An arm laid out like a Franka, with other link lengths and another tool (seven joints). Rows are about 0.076 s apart.
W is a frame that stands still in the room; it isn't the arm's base.
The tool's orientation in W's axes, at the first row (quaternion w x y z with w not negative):
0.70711, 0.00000, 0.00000, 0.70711
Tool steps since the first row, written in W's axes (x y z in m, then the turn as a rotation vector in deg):
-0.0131, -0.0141, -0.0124, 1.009, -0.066, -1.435
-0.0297, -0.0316, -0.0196, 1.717, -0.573, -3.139
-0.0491, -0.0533, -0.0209, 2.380, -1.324, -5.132
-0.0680, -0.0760, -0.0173, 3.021, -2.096, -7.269
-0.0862, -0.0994, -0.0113, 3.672, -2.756, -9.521
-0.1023, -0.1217, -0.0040, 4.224, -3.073, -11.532
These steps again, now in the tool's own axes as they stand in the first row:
-0.0141, 0.0131, -0.0124, -0.066, -1.009, -1.435
-0.0316, 0.0297, -0.0196, -0.573, -1.717, -3.139
-0.0533, 0.0491, -0.0209, -1.324, -2.380, -5.132
-0.0760, 0.0680, -0.0173, -2.096, -3.021, -7.269
-0.0994, 0.0862, -0.0113, -2.756, -3.672, -9.521
-0.1217, 0.1023, -0.0040, -3.073, -4.224, -11.532

